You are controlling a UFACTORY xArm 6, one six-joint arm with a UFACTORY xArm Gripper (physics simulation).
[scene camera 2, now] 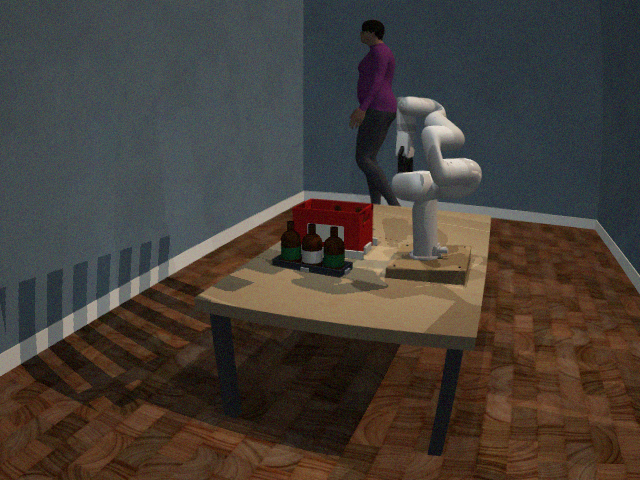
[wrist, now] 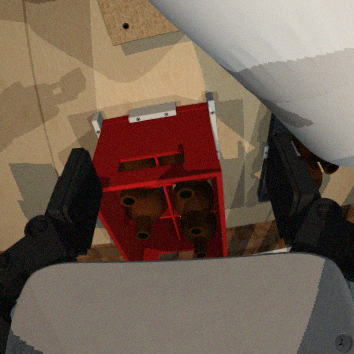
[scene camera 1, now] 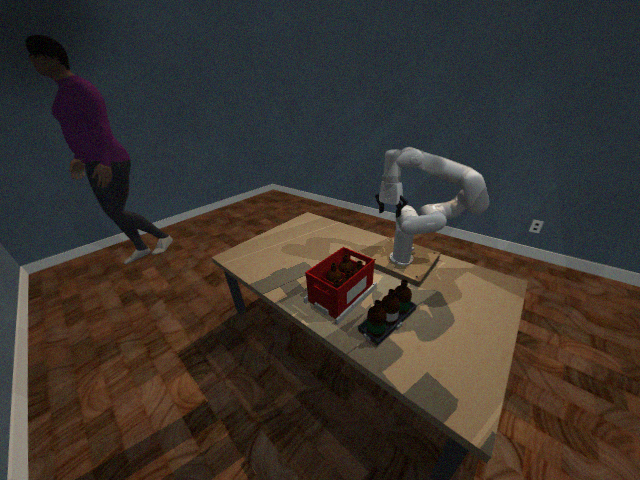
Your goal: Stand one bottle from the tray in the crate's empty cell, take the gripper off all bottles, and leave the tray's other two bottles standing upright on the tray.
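Frame: origin at the arm's base, x back, y right, z up, level; metres.
Seen in the pictures: gripper, fingertip midpoint: (wrist: 179, 162) (scene camera 1: 389, 214); arm's base, link origin: (scene camera 2: 425, 255) (scene camera 1: 401, 258).
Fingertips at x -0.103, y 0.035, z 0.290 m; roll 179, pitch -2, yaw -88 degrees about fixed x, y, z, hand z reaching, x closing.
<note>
Offsets run from my fingertips to a thing's middle. "*": to the spot under its first point. Level surfaces: height alone.
The red crate {dx -0.309, dy +0.026, dz -0.248 m} (scene camera 1: 323, 298) (scene camera 2: 359, 227) (wrist: 150, 140) stands on the table. Several brown bottles stand in it; in the wrist view the left column's lower cell {* dx -0.446, dy +0.084, dz -0.229 m} (wrist: 146, 248) shows no bottle and is partly cut off by the gripper body. Beside the crate, the dark tray {dx -0.271, dy -0.222, dz -0.323 m} (scene camera 1: 385, 335) (scene camera 2: 321, 270) (wrist: 263, 186) holds three upright brown bottles: two green-labelled ones {dx -0.358, dy -0.223, dz -0.253 m} (scene camera 2: 290, 246) {dx -0.182, dy -0.223, dz -0.253 m} (scene camera 2: 333, 252) at the ends and a white-labelled one {dx -0.270, dy -0.222, dz -0.253 m} (scene camera 1: 391, 305) (scene camera 2: 311, 249) in the middle. My gripper (scene camera 1: 391, 206) (scene camera 2: 405, 164) (wrist: 179, 162) is open and empty, high above the table. In the wrist view, the right finger and arm hide much of the tray.
The arm's mounting board (scene camera 1: 428, 268) (scene camera 2: 423, 273) (wrist: 145, 22) lies behind the crate and tray. A white arm link (wrist: 295, 70) crosses the wrist view's upper right. A person in purple (scene camera 1: 87, 121) (scene camera 2: 377, 77) is beyond the table {dz -0.335 m} (scene camera 1: 465, 361) (scene camera 2: 330, 304).
</note>
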